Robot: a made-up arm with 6 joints. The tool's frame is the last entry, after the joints. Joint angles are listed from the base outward. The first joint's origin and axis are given. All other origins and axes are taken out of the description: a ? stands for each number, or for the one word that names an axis. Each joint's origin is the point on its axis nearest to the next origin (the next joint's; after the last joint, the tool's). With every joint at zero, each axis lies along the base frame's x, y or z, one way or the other. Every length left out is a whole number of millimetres.
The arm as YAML. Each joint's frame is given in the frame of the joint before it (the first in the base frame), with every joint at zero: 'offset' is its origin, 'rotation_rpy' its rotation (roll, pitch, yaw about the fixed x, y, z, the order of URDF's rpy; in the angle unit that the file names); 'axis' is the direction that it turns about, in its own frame. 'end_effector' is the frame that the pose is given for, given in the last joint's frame.
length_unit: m
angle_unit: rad
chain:
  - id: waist
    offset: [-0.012, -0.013, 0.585]
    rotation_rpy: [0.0, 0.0, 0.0]
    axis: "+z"
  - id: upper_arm
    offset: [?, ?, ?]
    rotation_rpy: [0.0, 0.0, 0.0]
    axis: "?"
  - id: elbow
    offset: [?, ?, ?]
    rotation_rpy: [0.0, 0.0, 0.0]
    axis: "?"
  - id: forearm
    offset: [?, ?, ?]
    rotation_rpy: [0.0, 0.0, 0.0]
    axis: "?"
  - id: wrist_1
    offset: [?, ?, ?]
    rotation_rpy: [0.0, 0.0, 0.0]
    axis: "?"
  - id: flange
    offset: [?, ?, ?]
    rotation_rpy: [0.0, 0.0, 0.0]
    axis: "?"
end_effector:
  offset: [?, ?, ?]
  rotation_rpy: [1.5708, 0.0, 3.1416]
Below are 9 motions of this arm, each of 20 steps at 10 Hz.
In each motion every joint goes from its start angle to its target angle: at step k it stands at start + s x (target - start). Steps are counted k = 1, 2, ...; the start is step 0. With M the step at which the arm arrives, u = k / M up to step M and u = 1 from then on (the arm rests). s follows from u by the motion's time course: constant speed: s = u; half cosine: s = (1 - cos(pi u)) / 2; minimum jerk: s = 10 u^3 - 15 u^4 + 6 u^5.
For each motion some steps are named. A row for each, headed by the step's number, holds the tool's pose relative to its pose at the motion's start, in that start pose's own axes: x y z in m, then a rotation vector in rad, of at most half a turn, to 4 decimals.
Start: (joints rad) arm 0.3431 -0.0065 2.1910 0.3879 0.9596 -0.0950
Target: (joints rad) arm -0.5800 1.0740 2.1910 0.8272 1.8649 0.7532
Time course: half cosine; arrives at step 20
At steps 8, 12, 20:
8: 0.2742 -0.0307 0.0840 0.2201 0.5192 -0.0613
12: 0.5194 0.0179 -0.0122 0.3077 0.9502 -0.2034
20: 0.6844 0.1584 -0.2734 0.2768 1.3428 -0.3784

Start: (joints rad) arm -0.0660 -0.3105 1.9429 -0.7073 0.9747 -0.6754
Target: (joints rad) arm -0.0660 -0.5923 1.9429 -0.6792 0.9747 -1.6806
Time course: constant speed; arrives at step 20
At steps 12, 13, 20:
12: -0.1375 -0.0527 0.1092 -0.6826 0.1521 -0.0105
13: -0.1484 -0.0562 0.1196 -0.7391 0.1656 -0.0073
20: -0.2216 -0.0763 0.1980 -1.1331 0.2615 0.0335

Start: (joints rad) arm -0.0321 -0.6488 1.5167 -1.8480 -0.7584 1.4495
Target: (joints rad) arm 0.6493 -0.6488 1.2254 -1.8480 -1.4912 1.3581
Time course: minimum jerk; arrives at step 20
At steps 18, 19, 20:
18: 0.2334 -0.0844 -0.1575 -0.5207 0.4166 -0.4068
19: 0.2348 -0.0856 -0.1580 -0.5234 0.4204 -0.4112
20: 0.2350 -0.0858 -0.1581 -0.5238 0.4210 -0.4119

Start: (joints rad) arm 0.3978 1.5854 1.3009 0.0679 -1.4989 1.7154
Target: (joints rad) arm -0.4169 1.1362 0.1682 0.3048 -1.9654 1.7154
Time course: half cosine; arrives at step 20
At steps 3, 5, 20:
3: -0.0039 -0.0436 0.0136 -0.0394 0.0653 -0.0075
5: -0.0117 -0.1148 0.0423 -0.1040 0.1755 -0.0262
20: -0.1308 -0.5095 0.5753 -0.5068 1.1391 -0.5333

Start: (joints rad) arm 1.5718 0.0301 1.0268 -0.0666 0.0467 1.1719
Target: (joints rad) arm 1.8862 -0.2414 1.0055 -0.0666 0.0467 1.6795
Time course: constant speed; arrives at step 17
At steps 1, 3, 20:
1: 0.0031 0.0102 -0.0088 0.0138 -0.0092 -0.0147
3: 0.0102 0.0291 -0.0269 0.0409 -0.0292 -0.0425
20: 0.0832 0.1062 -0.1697 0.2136 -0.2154 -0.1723

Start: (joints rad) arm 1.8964 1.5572 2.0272 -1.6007 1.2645 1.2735
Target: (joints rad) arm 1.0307 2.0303 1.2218 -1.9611 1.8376 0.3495
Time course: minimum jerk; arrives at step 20
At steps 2, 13, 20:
2: -0.0066 -0.0052 -0.0061 0.0024 -0.0122 -0.0007
13: -0.3620 -0.1886 -0.7617 0.2128 -1.1616 -0.4705
20: -0.3297 -0.1595 -1.0002 0.3550 -1.4608 -0.7375

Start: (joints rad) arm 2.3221 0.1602 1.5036 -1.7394 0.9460 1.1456
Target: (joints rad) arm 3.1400 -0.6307 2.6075 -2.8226 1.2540 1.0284
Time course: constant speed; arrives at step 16
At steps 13, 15, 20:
13: 0.1247 1.0464 -0.0903 -2.0524 0.1887 0.5646
15: 0.1218 1.1344 -0.2544 -2.3179 0.3090 0.6137
20: 0.1229 1.1618 -0.3418 -2.4407 0.3841 0.6252

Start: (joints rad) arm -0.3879 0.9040 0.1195 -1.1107 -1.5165 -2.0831
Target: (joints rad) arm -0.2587 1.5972 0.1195 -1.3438 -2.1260 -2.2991
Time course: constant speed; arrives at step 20
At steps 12, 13, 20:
12: -0.1639 0.0845 0.2378 -0.4861 -0.5366 -0.2050
13: -0.1783 0.0969 0.2548 -0.5265 -0.5798 -0.2187
20: -0.2775 0.2053 0.3575 -0.8054 -0.8768 -0.2954

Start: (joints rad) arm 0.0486 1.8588 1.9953 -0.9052 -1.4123 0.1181
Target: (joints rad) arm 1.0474 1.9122 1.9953 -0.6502 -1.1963 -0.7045
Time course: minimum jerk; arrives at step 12
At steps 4, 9, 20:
4: -0.1632 -0.0184 0.1261 -0.0458 0.0007 0.1218
9: -0.5609 -0.3359 0.5475 -0.1260 -0.0777 0.4647
20: -0.5956 -0.4120 0.6038 -0.1295 -0.0952 0.5085

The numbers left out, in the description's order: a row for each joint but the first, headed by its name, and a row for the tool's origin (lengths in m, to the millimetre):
upper_arm: xyz 0.015 0.021 0.0, axis +y
elbow: xyz 0.006 0.0 0.604, axis -y
forearm: xyz 0.431 0.0 0.002, axis -x
wrist_1: xyz 0.0 -0.143 0.003, axis -y
flange: xyz -0.039 0.0 -0.023, axis -x
tool: xyz 0.0 -0.018 0.008

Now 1 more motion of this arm.
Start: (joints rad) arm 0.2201 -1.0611 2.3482 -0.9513 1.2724 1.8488
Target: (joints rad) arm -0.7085 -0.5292 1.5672 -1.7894 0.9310 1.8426
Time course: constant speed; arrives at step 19
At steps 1, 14, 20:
1: 0.0707 -0.0052 -0.0008 0.0119 0.1095 0.0332
14: 0.7450 -0.1736 -0.4235 0.4604 1.3213 0.3041
20: 0.7965 -0.2988 -0.6669 0.7850 1.5940 0.3229

